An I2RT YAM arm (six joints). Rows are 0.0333 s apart.
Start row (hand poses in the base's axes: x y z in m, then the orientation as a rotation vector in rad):
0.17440, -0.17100, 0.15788, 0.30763, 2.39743, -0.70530
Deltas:
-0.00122, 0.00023, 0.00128, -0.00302, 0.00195, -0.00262
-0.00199, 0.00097, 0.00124, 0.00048, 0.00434, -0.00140
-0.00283, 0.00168, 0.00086, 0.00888, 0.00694, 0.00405
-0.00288, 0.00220, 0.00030, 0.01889, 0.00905, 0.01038
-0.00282, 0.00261, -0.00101, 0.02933, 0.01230, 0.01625
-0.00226, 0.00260, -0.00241, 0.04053, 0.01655, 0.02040
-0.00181, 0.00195, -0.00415, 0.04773, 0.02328, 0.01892
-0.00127, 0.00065, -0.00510, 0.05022, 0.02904, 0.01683
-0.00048, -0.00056, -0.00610, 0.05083, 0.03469, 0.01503
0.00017, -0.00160, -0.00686, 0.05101, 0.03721, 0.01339
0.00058, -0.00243, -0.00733, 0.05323, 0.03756, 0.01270
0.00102, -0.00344, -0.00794, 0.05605, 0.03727, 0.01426
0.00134, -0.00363, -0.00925, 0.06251, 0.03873, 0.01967
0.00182, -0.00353, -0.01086, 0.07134, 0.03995, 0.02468
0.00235, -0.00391, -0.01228, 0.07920, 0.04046, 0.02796
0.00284, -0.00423, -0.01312, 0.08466, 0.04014, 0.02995
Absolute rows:
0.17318, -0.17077, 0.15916, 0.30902, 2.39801, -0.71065
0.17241, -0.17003, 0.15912, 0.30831, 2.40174, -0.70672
0.17157, -0.16932, 0.15874, 0.30440, 2.40769, -0.69514
0.17152, -0.16880, 0.15818, 0.30021, 2.41379, -0.68108
0.17158, -0.16839, 0.15687, 0.29643, 2.42108, -0.66704
0.17214, -0.16840, 0.15547, 0.29476, 2.42959, -0.65312
0.17259, -0.16905, 0.15373, 0.29760, 2.43889, -0.64722
0.17313, -0.17035, 0.15278, 0.29954, 2.44539, -0.64691
0.17392, -0.17156, 0.15178, 0.30037, 2.45102, -0.64868
0.17457, -0.17260, 0.15102, 0.30173, 2.45351, -0.64996
0.17498, -0.17343, 0.15055, 0.30340, 2.45474, -0.64772
0.17542, -0.17444, 0.14994, 0.30273, 2.45557, -0.64354
0.17574, -0.17463, 0.14863, 0.29833, 2.45942, -0.63376
0.17622, -0.17453, 0.14702, 0.29546, 2.46395, -0.62123
0.17675, -0.17491, 0.14560, 0.29452, 2.46741, -0.61043
0.17724, -0.17523, 0.14476, 0.29442, 2.46917, -0.60286

